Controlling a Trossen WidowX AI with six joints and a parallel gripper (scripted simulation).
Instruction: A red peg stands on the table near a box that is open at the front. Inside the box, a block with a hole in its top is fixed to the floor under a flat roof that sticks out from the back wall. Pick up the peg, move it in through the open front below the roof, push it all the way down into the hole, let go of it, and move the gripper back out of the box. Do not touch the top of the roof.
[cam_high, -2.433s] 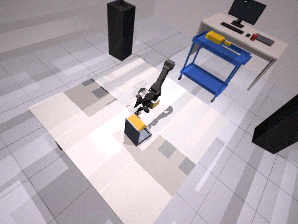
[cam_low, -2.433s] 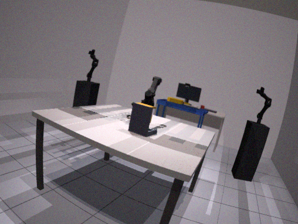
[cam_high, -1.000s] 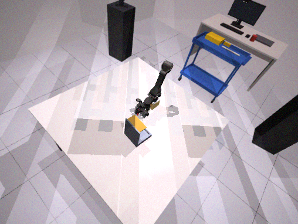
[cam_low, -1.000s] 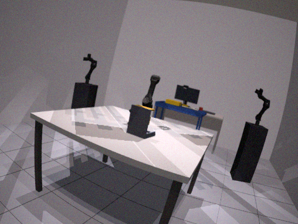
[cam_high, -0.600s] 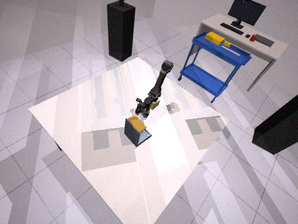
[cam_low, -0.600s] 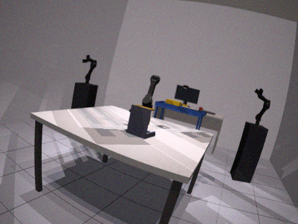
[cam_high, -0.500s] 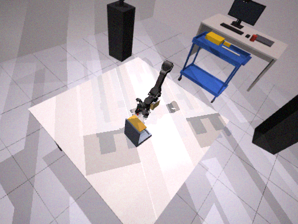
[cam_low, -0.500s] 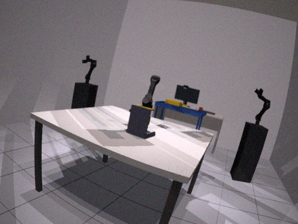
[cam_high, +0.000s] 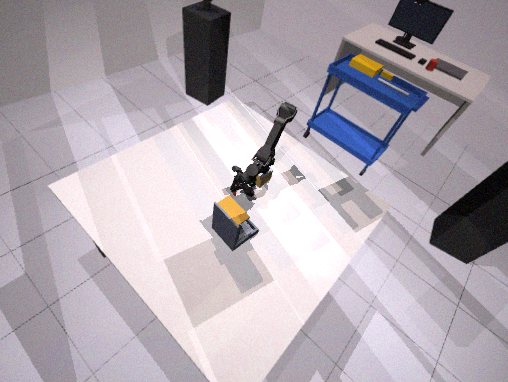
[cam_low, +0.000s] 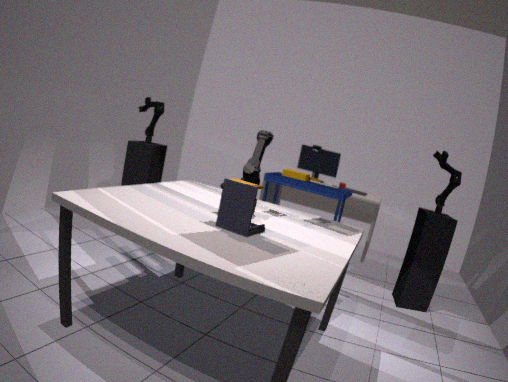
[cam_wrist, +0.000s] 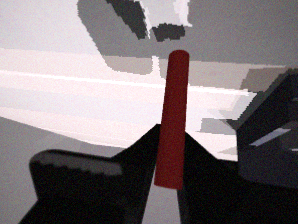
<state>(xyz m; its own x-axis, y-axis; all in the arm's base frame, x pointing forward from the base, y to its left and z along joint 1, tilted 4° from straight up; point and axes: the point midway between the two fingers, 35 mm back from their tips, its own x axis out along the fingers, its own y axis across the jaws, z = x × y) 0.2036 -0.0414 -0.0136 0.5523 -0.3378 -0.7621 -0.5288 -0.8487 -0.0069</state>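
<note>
My gripper tip is now 22 cm short of the grey back wall, 12 cm to the right of it and 5 cm below it. From my gripper tip the other things lie so: roof (18 cm ahead, 13 cm to the left, 15 cm above); then red peg (2 cm behind, 1 cm to the left).
</note>
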